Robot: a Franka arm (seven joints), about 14 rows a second.
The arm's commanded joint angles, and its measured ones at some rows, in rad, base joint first. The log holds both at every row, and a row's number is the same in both.
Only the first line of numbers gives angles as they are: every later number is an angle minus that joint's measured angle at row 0.
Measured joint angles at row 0: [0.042, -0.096, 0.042, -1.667, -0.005, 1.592, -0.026]
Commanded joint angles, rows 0 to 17: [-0.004, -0.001, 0.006, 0.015, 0.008, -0.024, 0.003]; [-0.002, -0.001, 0.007, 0.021, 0.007, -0.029, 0.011]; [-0.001, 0.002, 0.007, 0.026, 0.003, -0.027, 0.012]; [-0.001, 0.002, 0.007, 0.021, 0.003, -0.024, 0.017]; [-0.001, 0.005, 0.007, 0.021, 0.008, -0.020, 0.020]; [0.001, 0.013, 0.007, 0.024, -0.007, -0.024, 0.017]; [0.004, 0.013, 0.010, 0.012, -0.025, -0.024, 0.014]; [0.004, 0.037, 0.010, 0.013, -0.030, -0.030, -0.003]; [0.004, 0.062, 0.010, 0.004, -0.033, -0.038, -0.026]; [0.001, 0.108, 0.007, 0.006, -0.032, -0.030, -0.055]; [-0.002, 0.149, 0.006, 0.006, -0.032, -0.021, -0.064]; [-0.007, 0.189, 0.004, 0.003, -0.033, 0.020, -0.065]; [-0.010, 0.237, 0.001, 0.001, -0.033, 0.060, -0.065]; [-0.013, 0.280, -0.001, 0.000, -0.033, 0.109, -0.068]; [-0.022, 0.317, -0.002, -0.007, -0.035, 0.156, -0.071]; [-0.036, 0.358, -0.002, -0.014, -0.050, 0.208, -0.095]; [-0.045, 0.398, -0.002, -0.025, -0.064, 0.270, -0.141]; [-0.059, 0.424, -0.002, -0.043, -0.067, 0.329, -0.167]
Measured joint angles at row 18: [-0.036, 0.380, -0.003, -0.032, -0.047, 0.257, -0.109]
